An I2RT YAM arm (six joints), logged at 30 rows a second.
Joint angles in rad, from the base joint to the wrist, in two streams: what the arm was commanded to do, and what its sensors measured. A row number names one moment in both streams.
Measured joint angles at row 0:
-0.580, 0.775, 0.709, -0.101, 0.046, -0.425
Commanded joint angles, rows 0 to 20:
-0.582, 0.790, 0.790, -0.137, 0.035, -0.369
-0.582, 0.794, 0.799, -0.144, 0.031, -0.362
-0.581, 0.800, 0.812, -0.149, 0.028, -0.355
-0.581, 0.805, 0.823, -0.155, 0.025, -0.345
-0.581, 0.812, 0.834, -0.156, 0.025, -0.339
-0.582, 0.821, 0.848, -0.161, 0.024, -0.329
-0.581, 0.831, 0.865, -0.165, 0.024, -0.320
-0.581, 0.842, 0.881, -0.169, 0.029, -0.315
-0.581, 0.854, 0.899, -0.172, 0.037, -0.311
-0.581, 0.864, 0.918, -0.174, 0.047, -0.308
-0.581, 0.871, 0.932, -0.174, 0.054, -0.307
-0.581, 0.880, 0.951, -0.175, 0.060, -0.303
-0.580, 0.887, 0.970, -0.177, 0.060, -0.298
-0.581, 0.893, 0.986, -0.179, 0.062, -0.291
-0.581, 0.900, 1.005, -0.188, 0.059, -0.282
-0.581, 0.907, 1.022, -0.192, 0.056, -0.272
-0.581, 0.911, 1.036, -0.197, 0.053, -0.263
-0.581, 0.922, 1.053, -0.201, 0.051, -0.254
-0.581, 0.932, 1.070, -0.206, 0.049, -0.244
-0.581, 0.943, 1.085, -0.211, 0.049, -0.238
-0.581, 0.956, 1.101, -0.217, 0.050, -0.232
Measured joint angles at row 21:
-0.580, 0.935, 1.038, -0.191, 0.047, -0.288
